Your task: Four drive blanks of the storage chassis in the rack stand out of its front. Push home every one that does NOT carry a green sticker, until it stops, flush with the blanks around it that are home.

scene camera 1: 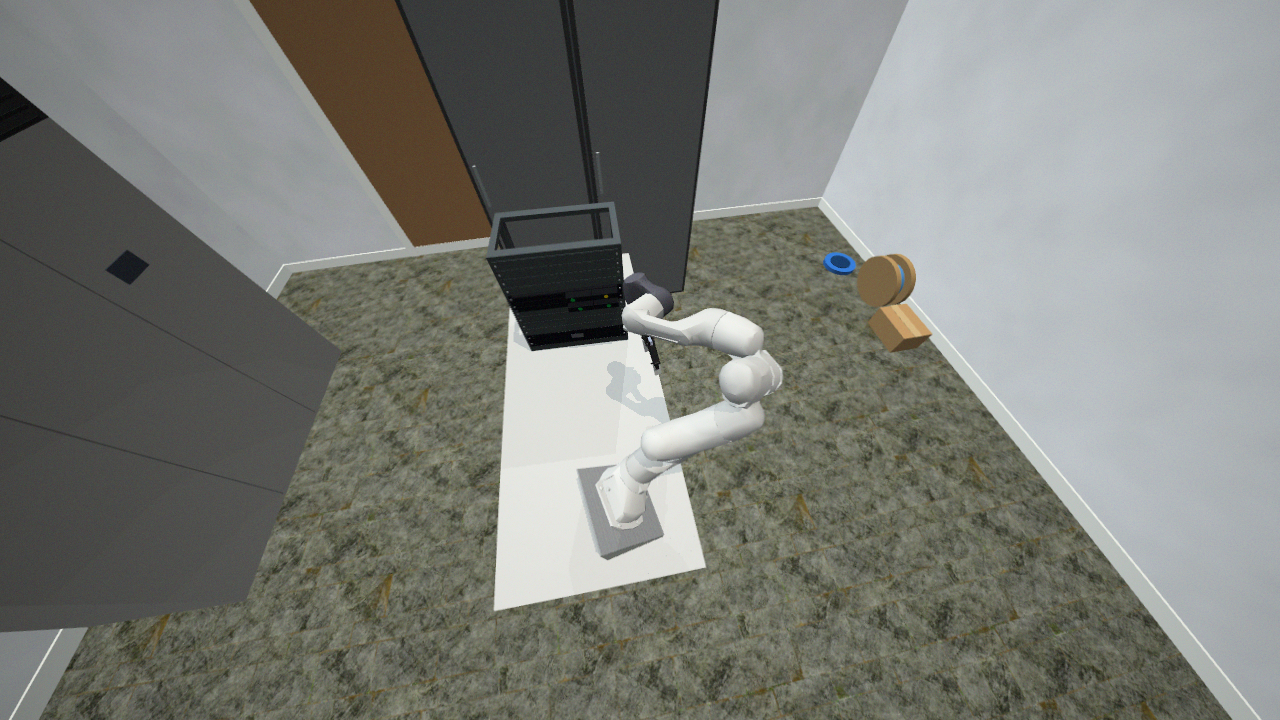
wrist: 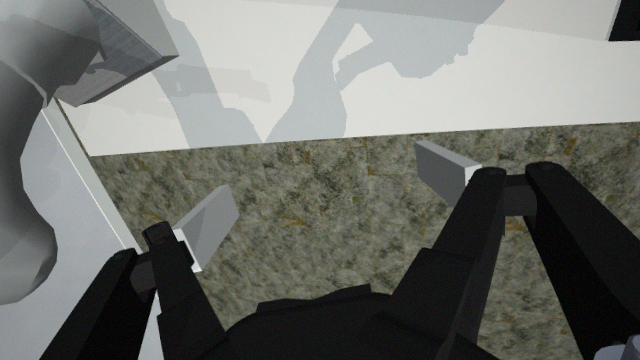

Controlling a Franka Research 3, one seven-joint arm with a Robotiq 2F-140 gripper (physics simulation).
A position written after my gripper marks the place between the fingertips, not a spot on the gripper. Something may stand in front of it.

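There's a rack (scene camera 1: 548, 287) that I can see, and I can see my gripper (wrist: 322, 180) too.
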